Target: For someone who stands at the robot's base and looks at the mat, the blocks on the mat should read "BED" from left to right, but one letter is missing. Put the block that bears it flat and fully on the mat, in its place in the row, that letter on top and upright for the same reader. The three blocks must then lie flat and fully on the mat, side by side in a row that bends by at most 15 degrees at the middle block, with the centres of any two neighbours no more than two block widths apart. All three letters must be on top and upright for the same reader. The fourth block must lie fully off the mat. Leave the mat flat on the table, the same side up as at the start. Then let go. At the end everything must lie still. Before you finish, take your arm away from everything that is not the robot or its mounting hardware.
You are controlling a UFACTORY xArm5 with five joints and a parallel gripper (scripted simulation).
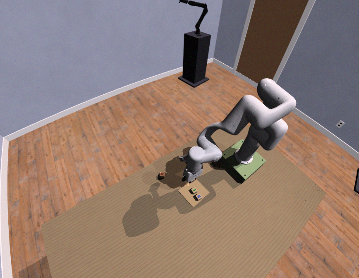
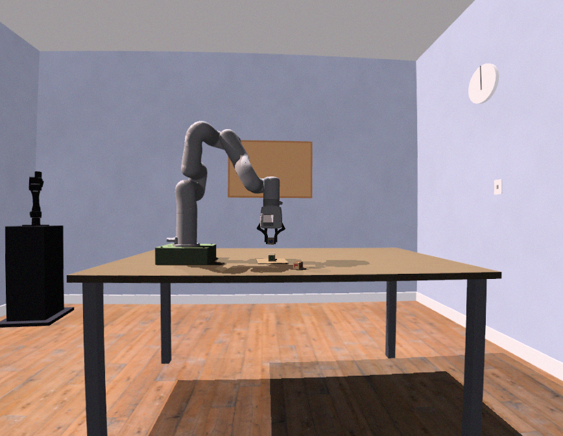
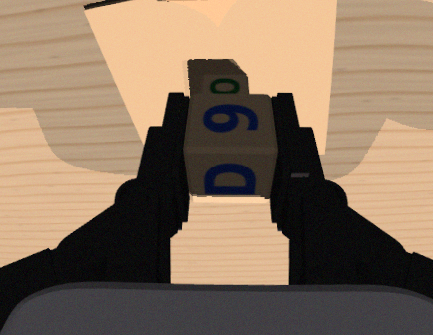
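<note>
The tan mat is 11 cm below my hand, 5 cm to the left of it and 1 cm ahead of it.
</note>
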